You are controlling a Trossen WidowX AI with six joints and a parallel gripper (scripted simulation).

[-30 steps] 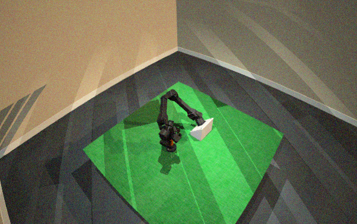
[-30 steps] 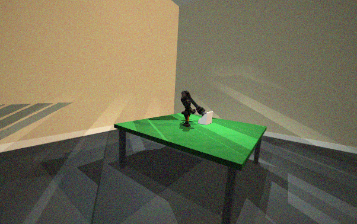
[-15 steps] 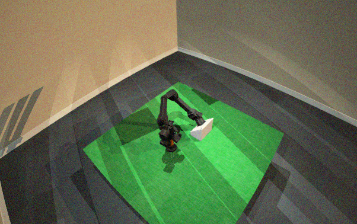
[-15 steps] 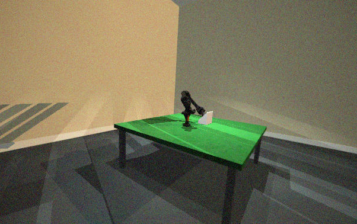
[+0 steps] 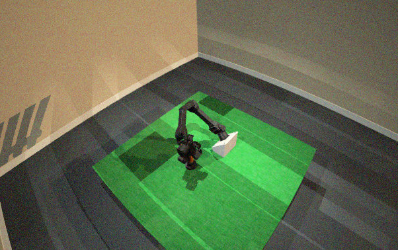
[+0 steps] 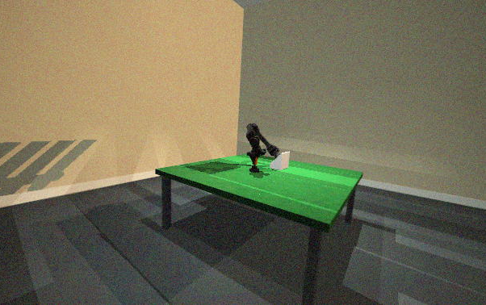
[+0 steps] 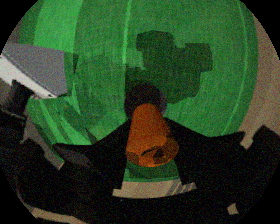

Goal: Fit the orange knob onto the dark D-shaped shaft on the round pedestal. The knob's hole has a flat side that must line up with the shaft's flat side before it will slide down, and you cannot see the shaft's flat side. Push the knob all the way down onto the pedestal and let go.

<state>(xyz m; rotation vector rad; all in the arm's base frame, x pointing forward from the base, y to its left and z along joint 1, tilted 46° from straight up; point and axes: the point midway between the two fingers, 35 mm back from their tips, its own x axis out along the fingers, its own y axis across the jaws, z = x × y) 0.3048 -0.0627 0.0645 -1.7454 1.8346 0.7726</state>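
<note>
Now: gripper tip 2 cm below the orange knob. Round my gripper tip: round pedestal (4 cm below).
</note>
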